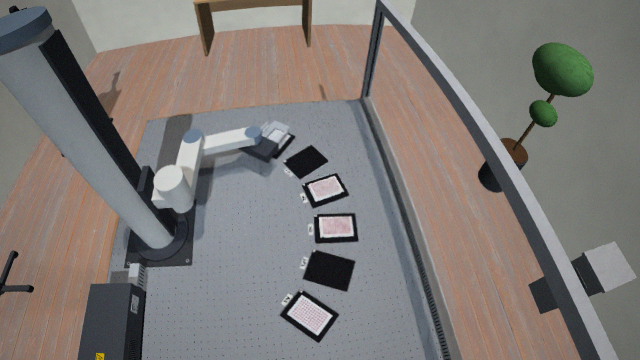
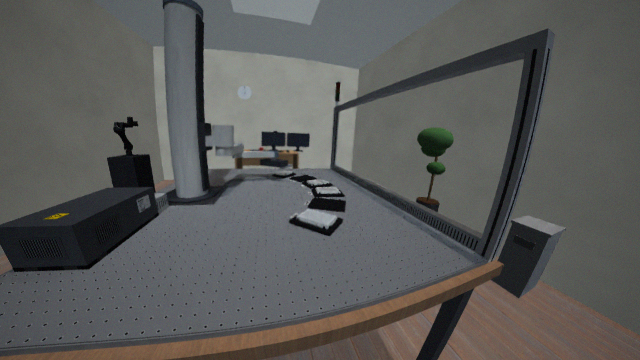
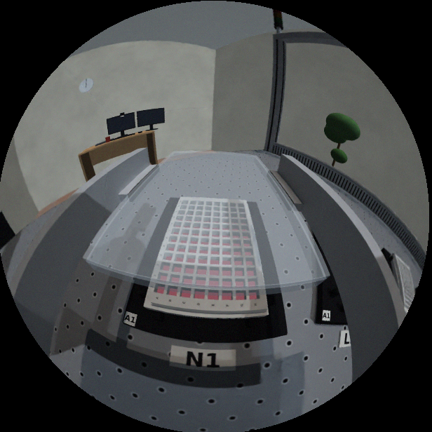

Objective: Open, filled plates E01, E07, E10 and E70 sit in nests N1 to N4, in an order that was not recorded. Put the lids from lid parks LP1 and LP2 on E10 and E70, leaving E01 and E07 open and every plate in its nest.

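Places are measured from the arm's base along level axes (x ahead, y left, z up), in centimetres.
Pixels of known places: gripper, fingertip midpoint: (image 1: 277,127); arm's base, link origin: (image 1: 161,234) (image 2: 193,196).
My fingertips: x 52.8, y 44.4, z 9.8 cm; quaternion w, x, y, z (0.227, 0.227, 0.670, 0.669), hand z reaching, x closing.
Ahead of a thing's pixels: the offset from my fingertips to its top centre. Level surfaces: height alone.
My gripper (image 1: 276,132) (image 3: 213,157) is shut on a clear lid (image 3: 117,252), held level above nest N1 @(dz -6.4, dx -1.4, dy -1.9 cm) (image 1: 286,147) (image 3: 215,327), with a gap below the lid. An open white plate (image 3: 200,305) with pink wells sits in N1, mostly seen through the lid; its name cannot be read. The bare black lid park LP2 @(dz -6.6, dx +11.5, dy -15.0 cm) (image 1: 306,161) (image 2: 302,178) is beside N1. Then come open plates in N2 @(dz -5.9, dx +17.7, dy -31.5 cm) (image 1: 326,189) (image 2: 317,183) and N3 @(dz -5.9, dx +18.8, dy -49.6 cm) (image 1: 336,227) (image 2: 328,191), the bare black lid park LP1 @(dz -6.6, dx +13.5, dy -66.4 cm) (image 1: 329,270) (image 2: 327,204), and an open plate in N4 @(dz -5.7, dx +4.0, dy -82.2 cm) (image 1: 310,313) (image 2: 316,219). Their names are unreadable.
The arm column (image 1: 95,135) (image 2: 182,100) stands on the perforated table @(dz -8.5 cm) (image 1: 235,280) (image 2: 200,280). A dark controller box (image 1: 112,320) (image 2: 80,225) is near its base. A framed guard (image 1: 367,65) (image 2: 535,100) runs along the side beyond the nests.
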